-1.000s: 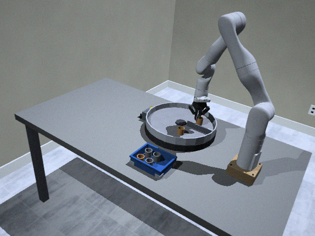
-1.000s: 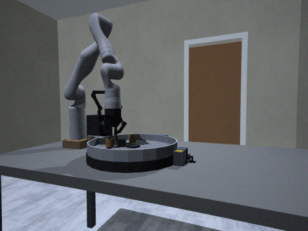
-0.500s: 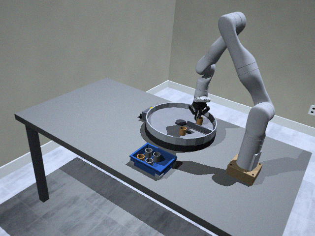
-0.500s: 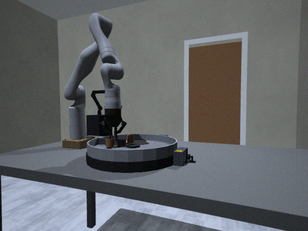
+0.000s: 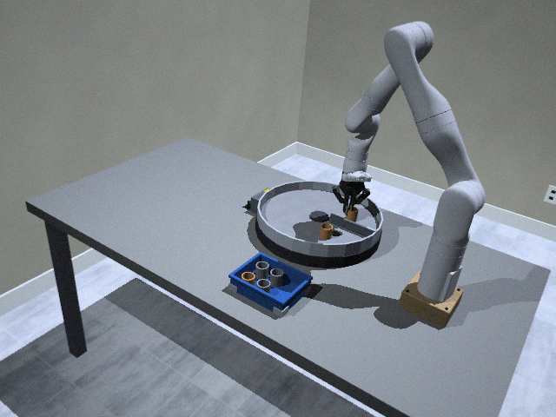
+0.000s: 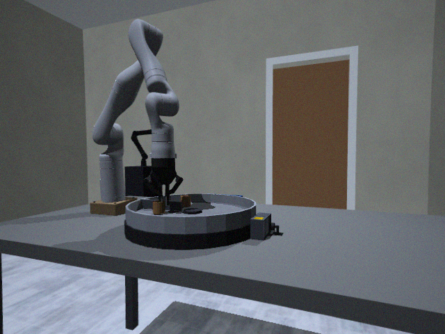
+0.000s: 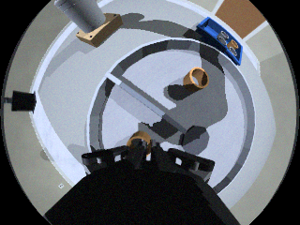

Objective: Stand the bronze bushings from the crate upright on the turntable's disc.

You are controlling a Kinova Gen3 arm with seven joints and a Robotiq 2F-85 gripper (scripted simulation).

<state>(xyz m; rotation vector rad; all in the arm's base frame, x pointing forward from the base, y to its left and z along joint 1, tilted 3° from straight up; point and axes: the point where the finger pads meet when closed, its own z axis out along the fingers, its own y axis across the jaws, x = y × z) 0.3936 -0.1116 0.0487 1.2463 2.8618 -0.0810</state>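
The turntable disc is 70 mm ahead of my hand, 60 mm to the left of it and 40 mm below it.
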